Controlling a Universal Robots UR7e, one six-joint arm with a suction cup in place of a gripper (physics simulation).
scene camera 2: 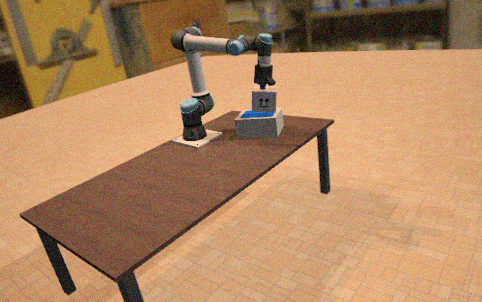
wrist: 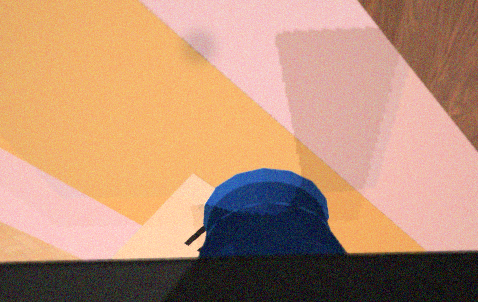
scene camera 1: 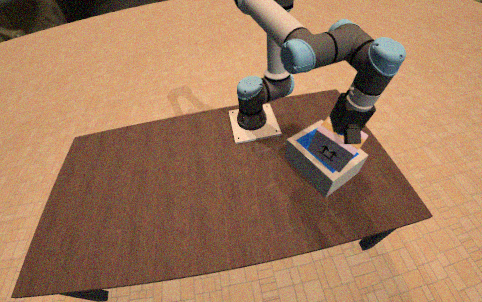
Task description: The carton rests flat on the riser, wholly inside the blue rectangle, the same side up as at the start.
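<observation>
The carton is upright under my suction gripper, whose blue cup is on its pink top, across an orange band. The side with the two black arrows pointing up shows in both scene views. The carton is at the riser, over part of the blue rectangle. Blue shows in front of the carton and to its left. Whether its underside touches the riser, and where its far edges are, I cannot tell.
The riser stands on the brown table, near the table's right end in scene camera 1. The arm's pale base plate is to the left of the riser.
</observation>
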